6 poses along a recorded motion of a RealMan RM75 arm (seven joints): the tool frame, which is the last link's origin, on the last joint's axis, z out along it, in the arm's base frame.
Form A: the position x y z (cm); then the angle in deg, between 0 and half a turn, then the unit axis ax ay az.
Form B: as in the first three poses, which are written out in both.
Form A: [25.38 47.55 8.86 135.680 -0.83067 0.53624 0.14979]
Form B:
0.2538 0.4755 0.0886
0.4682 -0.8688 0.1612
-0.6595 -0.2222 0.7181
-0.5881 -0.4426 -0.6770

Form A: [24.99 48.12 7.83 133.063 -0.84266 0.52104 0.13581]
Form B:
0.2499 0.4812 0.0783
0.5121 -0.8381 0.1881
-0.6396 -0.2260 0.7347
-0.5733 -0.4966 -0.6518

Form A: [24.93 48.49 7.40 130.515 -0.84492 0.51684 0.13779]
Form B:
0.2493 0.4849 0.0740
0.5280 -0.8251 0.2009
-0.6156 -0.2090 0.7598
-0.5850 -0.5249 -0.6183

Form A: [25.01 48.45 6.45 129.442 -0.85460 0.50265 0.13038]
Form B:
0.2501 0.4845 0.0645
0.5590 -0.8032 0.2060
-0.6018 -0.2221 0.7672
-0.5704 -0.5528 -0.6075

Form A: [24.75 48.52 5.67 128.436 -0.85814 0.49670 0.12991]
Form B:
0.2475 0.4852 0.0567
0.5726 -0.7930 0.2083
-0.5895 -0.2216 0.7768
-0.5699 -0.5675 -0.5943

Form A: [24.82 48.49 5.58 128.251 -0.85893 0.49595 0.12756]
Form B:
0.2482 0.4849 0.0558
0.5754 -0.7899 0.2121
-0.5895 -0.2209 0.7770
-0.5669 -0.5721 -0.5928

